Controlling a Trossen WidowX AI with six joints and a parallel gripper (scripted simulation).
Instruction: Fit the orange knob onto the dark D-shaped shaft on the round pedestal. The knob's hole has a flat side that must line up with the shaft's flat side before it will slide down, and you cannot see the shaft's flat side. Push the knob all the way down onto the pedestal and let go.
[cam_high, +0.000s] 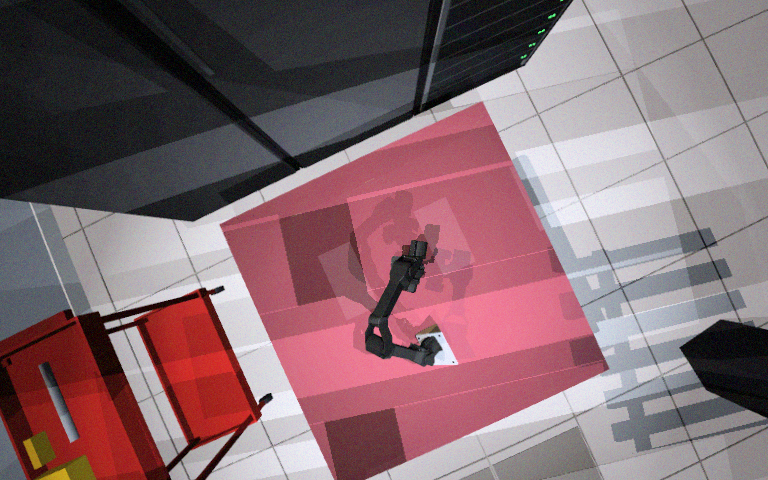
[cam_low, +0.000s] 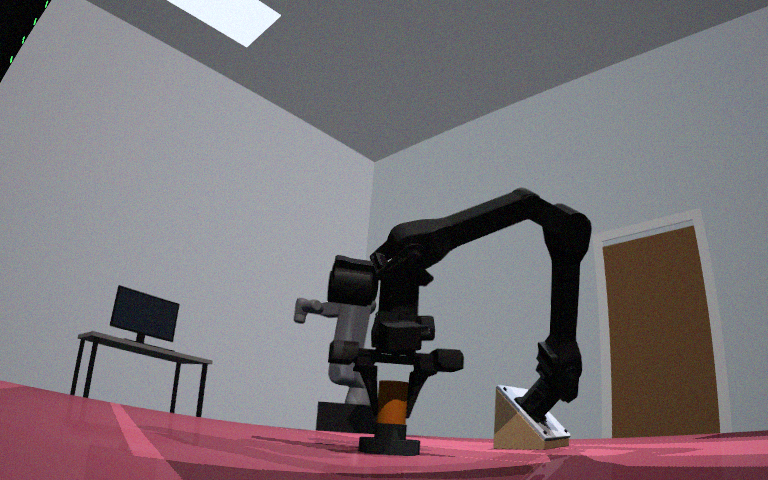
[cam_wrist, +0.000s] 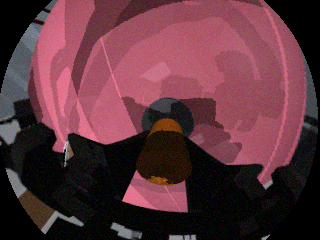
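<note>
Right now the orange knob is 20 mm above my gripper tip. The rest, counted from my gripper tip: dark round pedestal 20 mm below.
</note>
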